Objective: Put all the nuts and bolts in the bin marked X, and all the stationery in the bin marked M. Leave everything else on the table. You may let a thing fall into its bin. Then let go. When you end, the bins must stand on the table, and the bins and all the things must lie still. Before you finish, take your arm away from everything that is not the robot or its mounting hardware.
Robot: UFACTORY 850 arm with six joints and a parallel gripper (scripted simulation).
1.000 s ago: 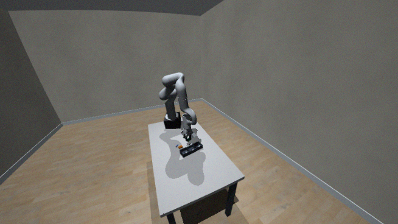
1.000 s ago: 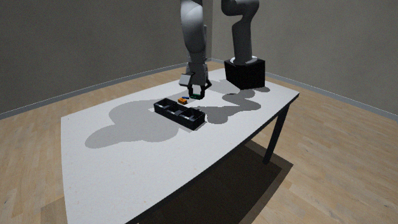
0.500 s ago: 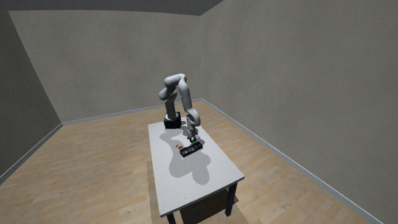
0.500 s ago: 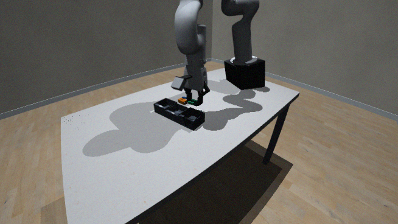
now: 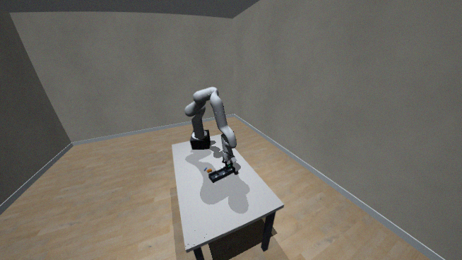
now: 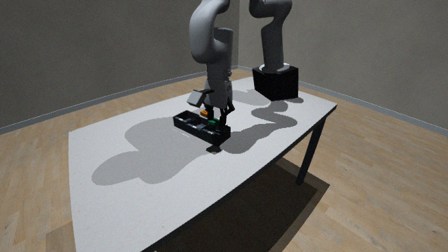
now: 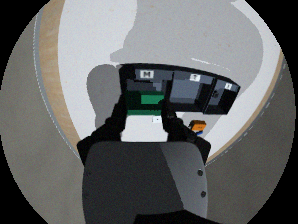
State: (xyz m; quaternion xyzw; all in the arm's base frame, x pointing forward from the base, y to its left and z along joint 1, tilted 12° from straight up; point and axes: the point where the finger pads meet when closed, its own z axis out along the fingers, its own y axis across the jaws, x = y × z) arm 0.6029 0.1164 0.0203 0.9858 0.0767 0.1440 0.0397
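Right now my hand is 7 cm past the white piece, 4 cm to the left of it and 8 cm above it. Also, from my hand: dark piece (2 cm ahead, 17 cm to the right, 8 cm below); then orange block (9 cm behind, 17 cm to the right, 8 cm below); then green block (1 cm below).
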